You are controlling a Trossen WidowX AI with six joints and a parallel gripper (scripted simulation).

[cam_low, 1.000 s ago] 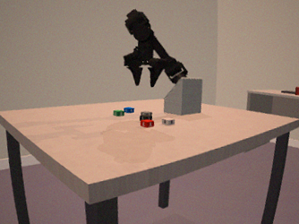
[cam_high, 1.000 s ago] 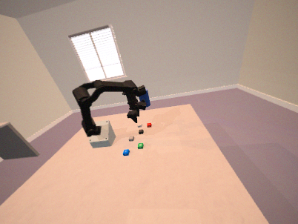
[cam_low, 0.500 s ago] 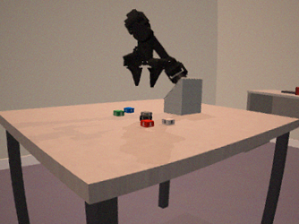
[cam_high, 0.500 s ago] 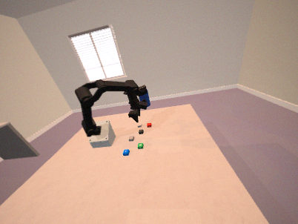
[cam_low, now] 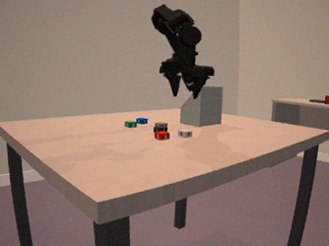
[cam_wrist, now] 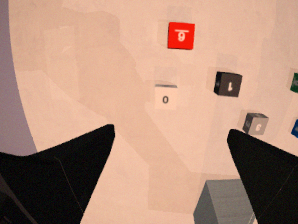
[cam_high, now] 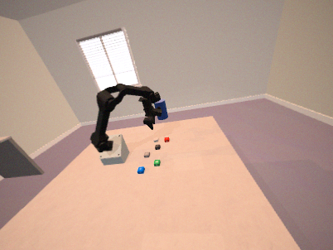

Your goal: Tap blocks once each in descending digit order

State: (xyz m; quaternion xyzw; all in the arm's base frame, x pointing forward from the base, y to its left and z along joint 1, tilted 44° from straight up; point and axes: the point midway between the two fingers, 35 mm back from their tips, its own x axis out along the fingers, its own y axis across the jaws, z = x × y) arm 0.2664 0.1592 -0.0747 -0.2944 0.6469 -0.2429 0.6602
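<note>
The green block is 240 mm to the right of my gripper tip, 110 mm below it and 40 mm ahead of it. The rest, counted from my gripper tip: red block: 110 mm below, 80 mm ahead, 10 mm to the right; white block: 110 mm below, 10 mm behind; black block: 110 mm below, 90 mm to the right, 20 mm ahead.
</note>
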